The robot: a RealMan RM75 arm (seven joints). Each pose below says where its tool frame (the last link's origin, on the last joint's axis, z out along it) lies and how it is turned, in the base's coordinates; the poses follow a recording.
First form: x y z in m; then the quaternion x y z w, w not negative.
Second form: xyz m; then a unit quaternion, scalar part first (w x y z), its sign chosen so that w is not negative. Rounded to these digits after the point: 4 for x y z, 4 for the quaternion.
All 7 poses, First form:
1: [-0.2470 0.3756 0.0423 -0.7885 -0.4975 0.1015 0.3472]
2: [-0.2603 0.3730 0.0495 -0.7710 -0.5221 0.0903 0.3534]
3: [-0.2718 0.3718 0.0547 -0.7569 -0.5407 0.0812 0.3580]
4: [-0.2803 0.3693 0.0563 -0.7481 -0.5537 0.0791 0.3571]
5: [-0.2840 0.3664 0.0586 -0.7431 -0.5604 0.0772 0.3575]
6: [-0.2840 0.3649 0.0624 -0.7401 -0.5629 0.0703 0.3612]
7: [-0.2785 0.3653 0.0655 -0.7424 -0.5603 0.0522 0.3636]
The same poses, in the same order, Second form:
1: [-0.2470 0.3756 0.0423 0.3472 -0.7885 -0.4975 0.1015]
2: [-0.2603 0.3730 0.0495 0.3534 -0.7710 -0.5221 0.0903]
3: [-0.2718 0.3718 0.0547 0.3580 -0.7569 -0.5407 0.0812]
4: [-0.2803 0.3693 0.0563 0.3571 -0.7481 -0.5537 0.0791]
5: [-0.2840 0.3664 0.0586 0.3575 -0.7431 -0.5604 0.0772]
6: [-0.2840 0.3649 0.0624 0.3612 -0.7401 -0.5629 0.0703]
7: [-0.2785 0.3653 0.0655 0.3636 -0.7424 -0.5603 0.0522]
